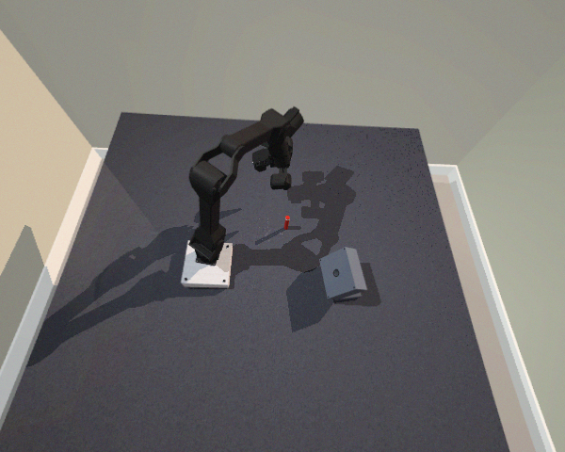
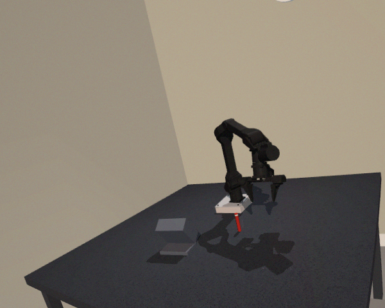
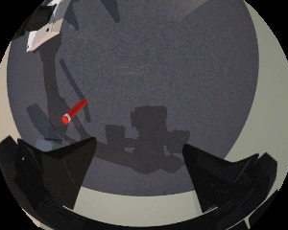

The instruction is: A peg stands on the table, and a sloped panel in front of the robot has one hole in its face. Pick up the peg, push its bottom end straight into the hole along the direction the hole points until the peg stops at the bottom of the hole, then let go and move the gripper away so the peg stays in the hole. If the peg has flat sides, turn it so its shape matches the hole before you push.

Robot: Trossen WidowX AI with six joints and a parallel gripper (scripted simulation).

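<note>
My gripper tip is now 3 cm short of the red peg, 12 cm to the left of it and 7 cm above it. The rest, counted from my gripper tip: sloped panel (22 cm ahead, 29 cm to the right, 5 cm below); then low grey foot (24 cm ahead, 28 cm to the right, 12 cm below).
</note>
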